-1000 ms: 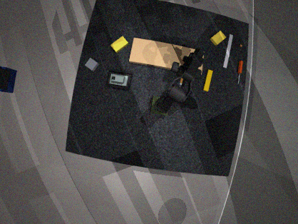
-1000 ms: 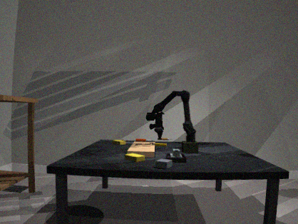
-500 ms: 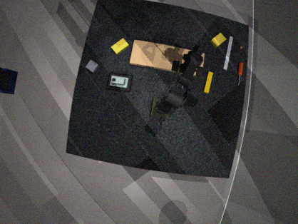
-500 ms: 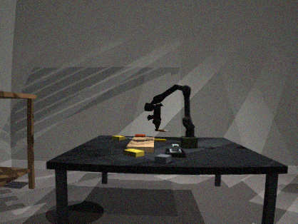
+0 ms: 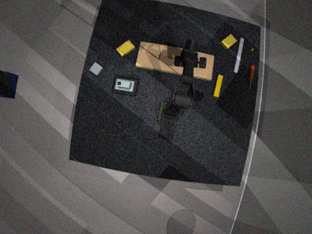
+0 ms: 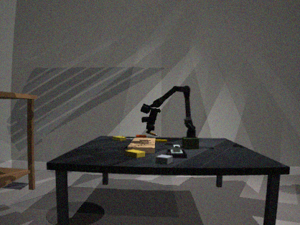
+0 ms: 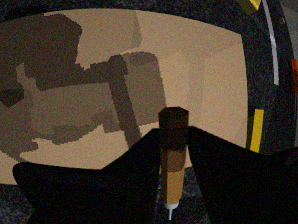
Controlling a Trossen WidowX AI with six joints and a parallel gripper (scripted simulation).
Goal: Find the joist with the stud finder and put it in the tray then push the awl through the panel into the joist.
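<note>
My gripper tip is 5 cm past the awl, 1 cm to the left of it and 1 cm above it. From my gripper tip the other things lie so: white bar: 25 cm ahead, 34 cm to the right, 10 cm below; then yellow bar: 5 cm behind, 24 cm to the right, 9 cm below; then dark tray: 25 cm behind, 38 cm to the left, 9 cm below.
</note>
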